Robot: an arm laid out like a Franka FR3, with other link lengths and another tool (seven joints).
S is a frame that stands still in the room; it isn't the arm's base.
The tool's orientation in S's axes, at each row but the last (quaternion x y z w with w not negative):
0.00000 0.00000 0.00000 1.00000
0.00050 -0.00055 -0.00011 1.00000
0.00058 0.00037 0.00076 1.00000
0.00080 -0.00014 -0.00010 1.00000
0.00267 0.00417 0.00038 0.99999
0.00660 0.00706 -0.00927 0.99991
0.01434 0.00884 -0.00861 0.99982
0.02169 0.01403 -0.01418 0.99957
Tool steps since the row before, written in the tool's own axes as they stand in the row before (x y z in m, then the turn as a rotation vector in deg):
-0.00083 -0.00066 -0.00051 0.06 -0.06 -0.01
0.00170 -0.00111 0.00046 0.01 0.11 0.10
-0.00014 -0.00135 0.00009 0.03 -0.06 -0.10
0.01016 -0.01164 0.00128 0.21 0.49 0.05
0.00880 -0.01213 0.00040 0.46 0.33 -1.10
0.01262 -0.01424 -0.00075 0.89 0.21 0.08
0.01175 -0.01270 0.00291 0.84 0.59 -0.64
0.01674 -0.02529 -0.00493 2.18 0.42 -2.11
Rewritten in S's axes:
-0.00083 -0.00066 -0.00051 0.06 -0.06 -0.01
0.00170 -0.00111 0.00046 0.01 0.11 0.10
-0.00014 -0.00135 0.00009 0.03 -0.06 -0.10
0.01016 -0.01164 0.00126 0.21 0.49 0.05
0.00881 -0.01213 0.00026 0.45 0.34 -1.10
0.01234 -0.01446 -0.00112 0.89 0.19 0.07
0.01158 -0.01298 0.00234 0.84 0.59 -0.64
0.01586 -0.02550 -0.00649 2.13 0.45 -2.15

